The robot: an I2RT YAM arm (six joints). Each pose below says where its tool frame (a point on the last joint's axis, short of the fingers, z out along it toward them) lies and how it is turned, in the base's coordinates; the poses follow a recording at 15 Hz.
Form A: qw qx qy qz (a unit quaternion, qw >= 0); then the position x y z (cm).
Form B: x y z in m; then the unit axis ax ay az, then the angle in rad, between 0 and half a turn. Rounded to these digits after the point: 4 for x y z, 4 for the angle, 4 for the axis.
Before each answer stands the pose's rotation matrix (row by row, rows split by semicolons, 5 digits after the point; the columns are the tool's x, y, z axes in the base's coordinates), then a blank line. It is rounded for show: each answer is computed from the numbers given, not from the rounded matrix.
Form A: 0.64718, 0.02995, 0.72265, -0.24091, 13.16, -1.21, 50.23
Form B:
-0.16052 0.35511 0.92094; -0.26854 0.88213 -0.38695; -0.94980 -0.30942 -0.04624

0.1316, -0.0121, 0.5023, 0.0393, 0.9479, -0.3160, 1.7338
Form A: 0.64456, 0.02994, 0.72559, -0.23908, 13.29, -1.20, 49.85
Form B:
-0.16729 0.35165 0.92106; -0.26476 0.88389 -0.38555; -0.94969 -0.30835 -0.05476

0.1329, -0.0120, 0.4985, 0.0392, 0.9490, -0.3127, 1.7407
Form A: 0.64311, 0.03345, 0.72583, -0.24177, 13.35, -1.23, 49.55
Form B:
-0.17057 0.35953 0.91741; -0.26241 0.88086 -0.39400; -0.94976 -0.30795 -0.05591

0.1335, -0.0123, 0.4955, 0.0437, 0.9478, -0.3157, 1.7445
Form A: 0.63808, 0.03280, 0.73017, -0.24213, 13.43, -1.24, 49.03
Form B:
-0.18355 0.35690 0.91593; -0.26110 0.88059 -0.39545; -0.94770 -0.31173 -0.06845

0.1343, -0.0124, 0.4903, 0.0426, 0.9483, -0.3145, 1.7576
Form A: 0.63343, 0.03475, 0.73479, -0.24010, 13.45, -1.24, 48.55
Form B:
-0.19512 0.35524 0.91418; -0.25310 0.88229 -0.39687; -0.94756 -0.30882 -0.08224

0.1345, -0.0124, 0.4855, 0.0449, 0.9496, -0.3103, 1.7696
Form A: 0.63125, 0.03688, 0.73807, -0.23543, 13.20, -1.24, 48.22
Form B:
-0.20034 0.35167 0.91444; -0.24279 0.88643 -0.39408; -0.94917 -0.30096 -0.09220

0.1320, -0.0124, 0.4822, 0.0476, 0.9516, -0.3036, 1.7753
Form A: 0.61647, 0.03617, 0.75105, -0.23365, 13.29, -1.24, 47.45
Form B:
-0.23732 0.34240 0.90909; -0.23374 0.88820 -0.39556; -0.94289 -0.30637 -0.13076

0.1329, -0.0124, 0.4745, 0.0459, 0.9539, -0.2967, 1.8131
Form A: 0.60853, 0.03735, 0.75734, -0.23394, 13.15, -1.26, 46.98
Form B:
-0.25659 0.34129 0.90426; -0.22815 0.88775 -0.39980; -0.93921 -0.30889 -0.14992

0.1315, -0.0126, 0.4698, 0.0471, 0.9544, -0.2948, 1.8332
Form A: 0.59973, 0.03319, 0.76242, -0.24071, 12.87, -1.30, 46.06
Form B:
-0.27845 0.33933 0.89851; -0.23811 0.88191 -0.40685; -0.93047 -0.32723 -0.16477

0.1287, -0.0130, 0.4606, 0.0415, 0.9528, -0.3008, 1.8553
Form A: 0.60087, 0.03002, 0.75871, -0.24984, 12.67, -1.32, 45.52
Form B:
-0.27611 0.34579 0.89677; -0.25469 0.87336 -0.41519; -0.92677 -0.34303 -0.15308

0.1267, -0.0132, 0.4552, 0.0376, 0.9492, -0.3126, 1.8524
